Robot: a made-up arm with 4 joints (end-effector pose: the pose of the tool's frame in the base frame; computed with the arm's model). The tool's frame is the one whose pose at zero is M. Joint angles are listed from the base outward.
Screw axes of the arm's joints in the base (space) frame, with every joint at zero. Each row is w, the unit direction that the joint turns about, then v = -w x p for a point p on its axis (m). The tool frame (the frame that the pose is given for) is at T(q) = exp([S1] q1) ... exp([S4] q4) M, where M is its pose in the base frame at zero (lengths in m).
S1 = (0, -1, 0, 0.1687, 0.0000, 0.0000)
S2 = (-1, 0, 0, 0.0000, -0.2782, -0.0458)
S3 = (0, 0, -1, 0.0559, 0.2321, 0.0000)
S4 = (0, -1, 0, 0.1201, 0.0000, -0.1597)
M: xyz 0.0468 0.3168 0.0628 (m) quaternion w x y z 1 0 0 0
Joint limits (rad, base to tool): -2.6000..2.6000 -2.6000..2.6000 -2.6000..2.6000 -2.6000..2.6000
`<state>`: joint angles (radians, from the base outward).
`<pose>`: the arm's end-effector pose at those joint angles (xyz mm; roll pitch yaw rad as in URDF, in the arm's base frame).
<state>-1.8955 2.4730 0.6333 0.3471</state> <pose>-39.4 -502.7 -160.4 -0.6437 0.8380 1.8244</pose>
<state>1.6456 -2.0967 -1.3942 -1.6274</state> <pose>-61.7 23.7 7.2 -1.4612 0.0438 2.0392</pose>
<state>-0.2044 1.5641 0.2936 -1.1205</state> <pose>112.2 -124.5 -148.5 -1.4876 -0.0329 -1.1235</pose>
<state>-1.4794 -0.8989 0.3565 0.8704</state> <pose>250.9 407.5 -76.6 -0.3498 0.6115 -1.1240</pose>
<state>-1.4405 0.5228 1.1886 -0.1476</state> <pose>-148.2 121.7 -361.2 -1.5012 0.3287 -1.1623</pose>
